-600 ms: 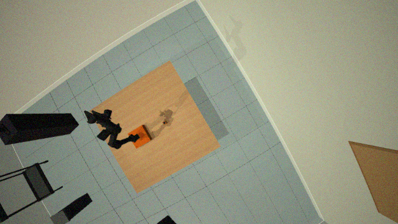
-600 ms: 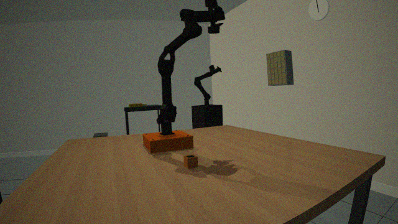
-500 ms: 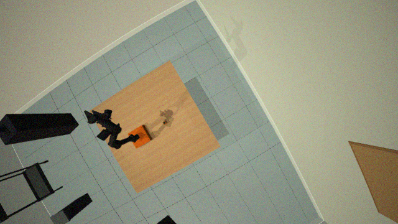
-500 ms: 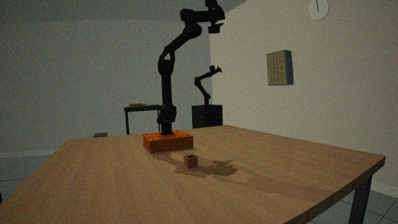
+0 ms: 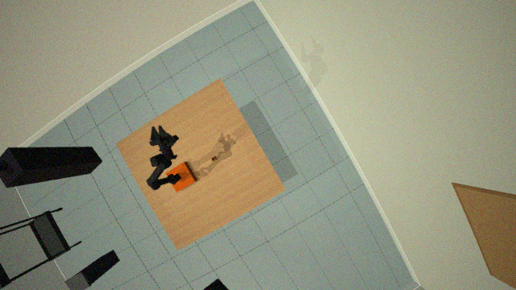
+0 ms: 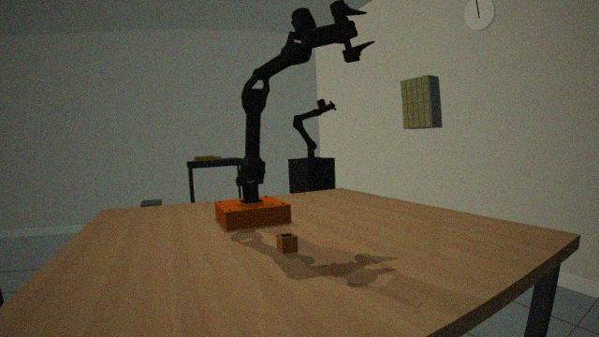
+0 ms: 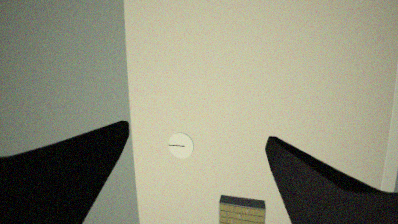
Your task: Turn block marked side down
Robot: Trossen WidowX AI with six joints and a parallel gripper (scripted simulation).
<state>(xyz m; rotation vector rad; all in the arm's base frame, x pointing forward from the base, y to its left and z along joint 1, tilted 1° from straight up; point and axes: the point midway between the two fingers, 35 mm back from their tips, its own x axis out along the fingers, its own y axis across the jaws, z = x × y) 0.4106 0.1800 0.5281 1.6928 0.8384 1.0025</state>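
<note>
Now: the block 4 cm behind my gripper tip, 29 cm to the right of it and 57 cm below it.
</note>
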